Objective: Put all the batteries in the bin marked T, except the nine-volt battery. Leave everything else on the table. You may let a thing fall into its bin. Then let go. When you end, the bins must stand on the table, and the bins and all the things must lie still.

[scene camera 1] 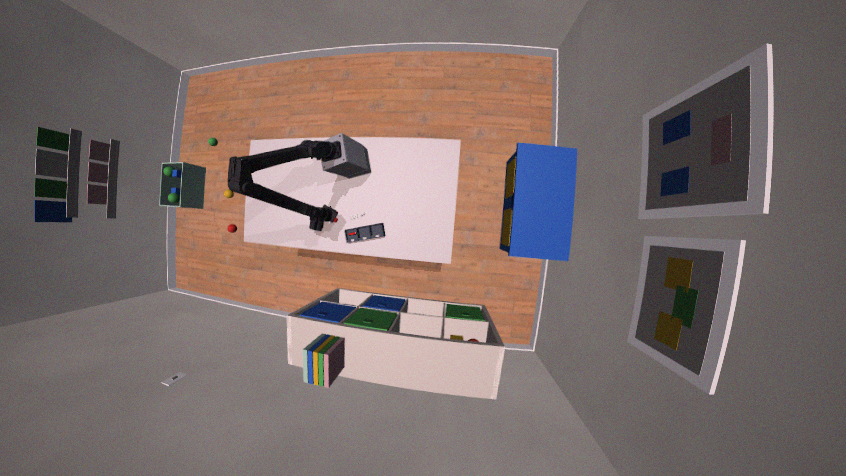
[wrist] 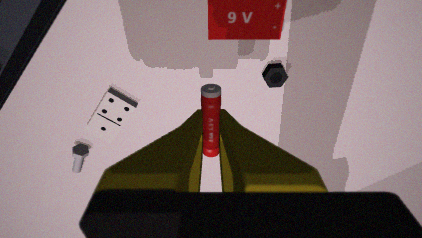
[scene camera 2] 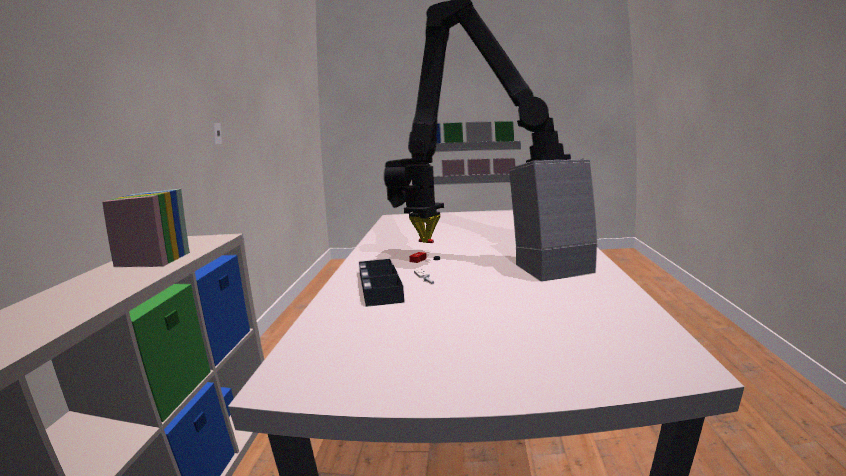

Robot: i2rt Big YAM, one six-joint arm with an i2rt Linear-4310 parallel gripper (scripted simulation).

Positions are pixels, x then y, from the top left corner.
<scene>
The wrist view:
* my gripper: 211, 118
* white domino: 115, 109
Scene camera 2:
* my gripper: 426, 242
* three-compartment bin: 382, 273
</scene>
